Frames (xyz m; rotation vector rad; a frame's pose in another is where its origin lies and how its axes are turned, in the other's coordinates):
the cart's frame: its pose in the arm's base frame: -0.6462 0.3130 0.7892 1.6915 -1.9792 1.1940
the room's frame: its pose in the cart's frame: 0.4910 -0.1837 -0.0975 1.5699 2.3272 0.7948
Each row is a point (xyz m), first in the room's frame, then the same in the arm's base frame.
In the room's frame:
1: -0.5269 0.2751 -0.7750
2: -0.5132 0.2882 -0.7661
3: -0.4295 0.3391 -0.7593
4: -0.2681 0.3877 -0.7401
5: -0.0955 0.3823 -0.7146
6: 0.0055 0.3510 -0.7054
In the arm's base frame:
1: 0.1401 -0.5120 1.1021
2: 0.1207 -0.5196 1.0996
3: 0.0428 -0.5515 1.0490
4: -0.0957 -0.5644 0.9520
5: -0.2291 -0.5225 0.8475
6: -0.2946 -0.4730 0.7802

